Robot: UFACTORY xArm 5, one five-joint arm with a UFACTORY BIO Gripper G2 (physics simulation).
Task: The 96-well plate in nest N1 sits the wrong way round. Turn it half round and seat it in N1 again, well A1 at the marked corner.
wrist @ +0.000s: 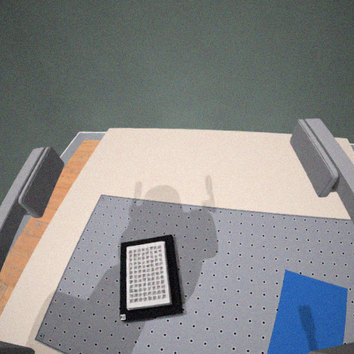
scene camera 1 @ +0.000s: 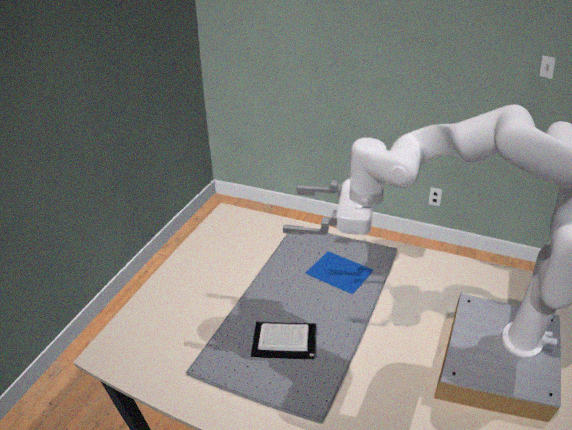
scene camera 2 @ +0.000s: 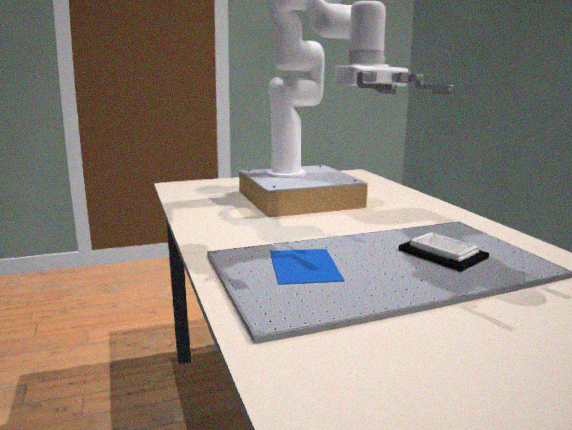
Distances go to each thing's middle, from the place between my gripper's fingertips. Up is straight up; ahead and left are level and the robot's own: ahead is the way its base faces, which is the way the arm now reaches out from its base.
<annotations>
Now: the white 96-well plate (scene camera 1: 278,337) 340 mm below my hand, 100 mm to the left of it and 10 mm behind it. The rest, counted from my hand: black nest N1 (scene camera 1: 311,337): 350 mm below, 100 mm to the left, 10 mm behind; then flat blue rectangle (scene camera 2: 315,265): 360 mm below, 220 mm to the right, 70 mm behind.
</annotations>
